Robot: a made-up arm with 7 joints. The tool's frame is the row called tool.
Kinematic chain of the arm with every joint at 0, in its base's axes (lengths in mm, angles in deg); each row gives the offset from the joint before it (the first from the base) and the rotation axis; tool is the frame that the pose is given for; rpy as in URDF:
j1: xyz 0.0 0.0 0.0 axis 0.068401 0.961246 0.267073
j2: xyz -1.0 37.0 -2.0 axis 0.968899 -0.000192 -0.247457
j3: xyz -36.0 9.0 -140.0 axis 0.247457 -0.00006 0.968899
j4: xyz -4.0 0.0 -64.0 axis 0.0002 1 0.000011
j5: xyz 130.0 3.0 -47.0 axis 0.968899 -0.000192 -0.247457
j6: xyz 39.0 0.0 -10.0 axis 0.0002 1 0.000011
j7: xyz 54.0 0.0 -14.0 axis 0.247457 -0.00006 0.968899
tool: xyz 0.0 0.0 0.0 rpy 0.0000 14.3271 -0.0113
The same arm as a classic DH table. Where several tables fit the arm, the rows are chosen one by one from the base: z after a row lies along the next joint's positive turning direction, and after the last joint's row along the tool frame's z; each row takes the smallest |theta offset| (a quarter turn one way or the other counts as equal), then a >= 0, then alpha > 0; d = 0 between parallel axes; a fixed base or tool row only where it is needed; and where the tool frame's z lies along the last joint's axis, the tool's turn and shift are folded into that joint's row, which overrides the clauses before.
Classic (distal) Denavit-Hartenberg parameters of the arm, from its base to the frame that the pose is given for. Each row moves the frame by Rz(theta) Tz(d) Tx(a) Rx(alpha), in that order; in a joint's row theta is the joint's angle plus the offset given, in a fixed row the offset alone. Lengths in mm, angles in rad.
base (fixed): theta0 -0.071  d 0  a 0  alpha -1.3004
j1: theta0 -1.3111  d 35  a -12.3  alpha -1.5708
j2: theta0 1.2915  d -0.7  a -9  alpha 1.5708
j3: theta0 1.5708  d -207.6  a 12  alpha -1.5708
j4: theta0 1.5708  d 3  a 13.4  alpha 1.5708
j5: theta0 0  d 177.8  a 0  alpha -1.5708
j6: theta0 -1.5708  d 0  a 55.8  alpha 1.5708
j7: theta0 0  d -0.2  a 0  alpha 0

